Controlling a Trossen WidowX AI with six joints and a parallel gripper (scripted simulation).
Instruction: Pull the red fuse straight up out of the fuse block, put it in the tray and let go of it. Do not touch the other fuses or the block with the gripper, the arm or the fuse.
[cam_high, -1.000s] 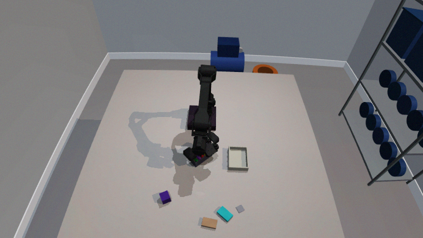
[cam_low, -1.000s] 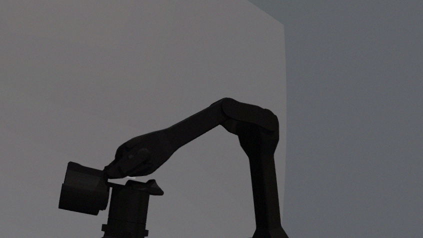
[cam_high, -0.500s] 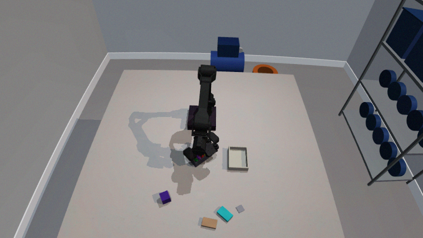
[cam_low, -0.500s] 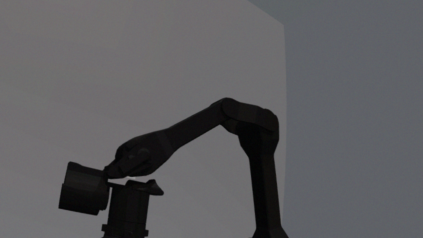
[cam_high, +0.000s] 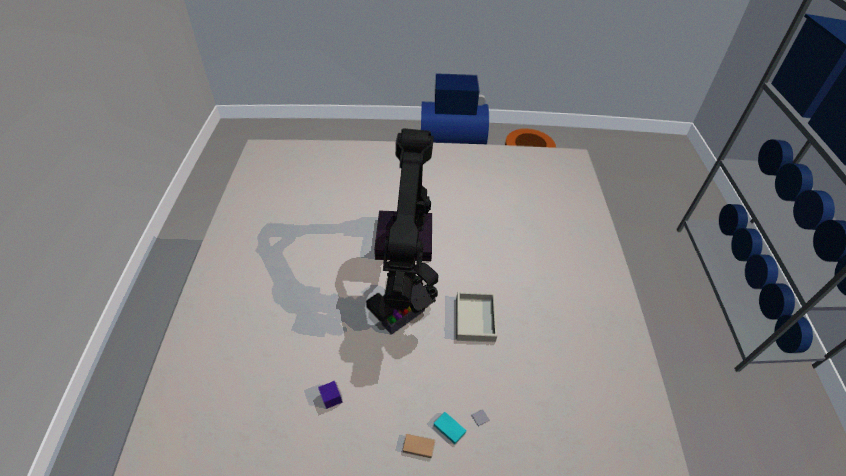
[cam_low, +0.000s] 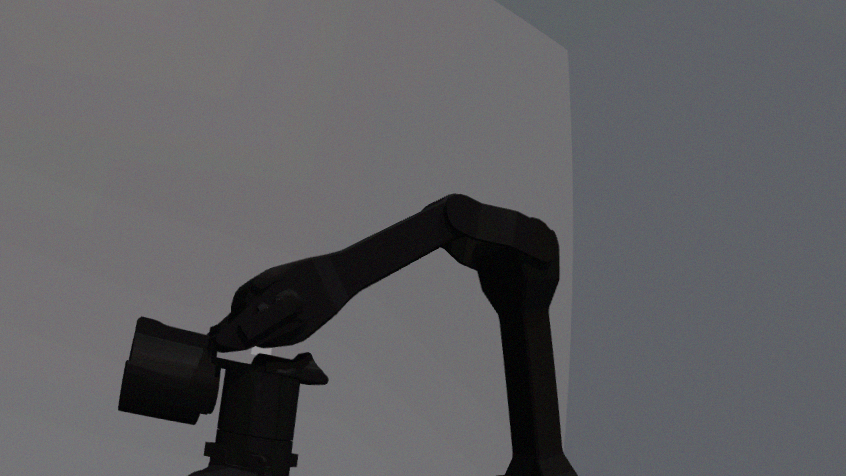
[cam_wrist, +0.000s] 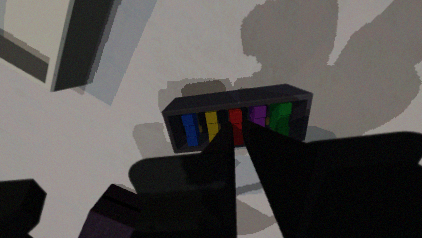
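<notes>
Right now the white tray is 2 cm behind my gripper tip, 19 cm to the left of it and 4 cm below it. Round my gripper tip: purple cube 25 cm ahead, 13 cm to the right, 2 cm below; then red fuse 1 cm below; then cyan block 28 cm ahead, 15 cm to the left, 3 cm below.
</notes>
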